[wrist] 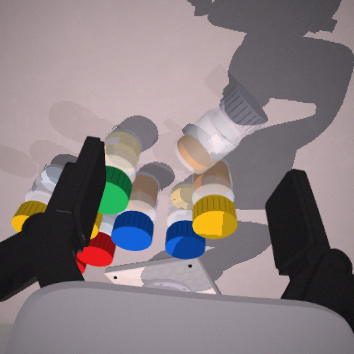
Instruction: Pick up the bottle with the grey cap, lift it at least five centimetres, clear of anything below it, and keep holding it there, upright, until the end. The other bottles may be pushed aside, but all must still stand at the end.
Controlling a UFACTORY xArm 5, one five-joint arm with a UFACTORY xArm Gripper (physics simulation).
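Places are measured from the arm's base along level axes (x back, y left, z down), in metres.
Pixels of known places: gripper, fingertip midpoint: (193, 173).
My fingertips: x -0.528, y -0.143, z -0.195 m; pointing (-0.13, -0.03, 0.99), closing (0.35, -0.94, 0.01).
For each thing: its middle in the pictures, then the offset to it from my fingertips.
- bottle with the grey cap, body centre: (218, 130) dx +0.093, dy -0.018, dz +0.184 m
- yellow-capped bottle at the middle of its body: (212, 194) dx +0.177, dy +0.000, dz +0.160 m
- green-capped bottle at the middle of its body: (114, 168) dx +0.112, dy +0.117, dz +0.160 m
The bottle with the grey cap (220, 131) is in the upper middle right of the wrist view. It is clear, with orange contents at its base. It points a different way from the other bottles, cap to the upper right and base to the lower left, and looks tipped over. Whether it lies fully flat or touches the yellow-capped bottle (215, 217) below it is unclear. My gripper (193, 173) is open, with its fingers wide apart and nothing held between them. In the picture, the grey-capped bottle shows between and beyond the fingertips.
Blue-capped bottles (132, 230) (185, 240) and a green-capped bottle (122, 155) stand left of the yellow-capped one. Red caps (98, 250) and another yellow cap (29, 216) show near the left finger, which hides part of that group. A pale plate with small holes (170, 270) is at the bottom.
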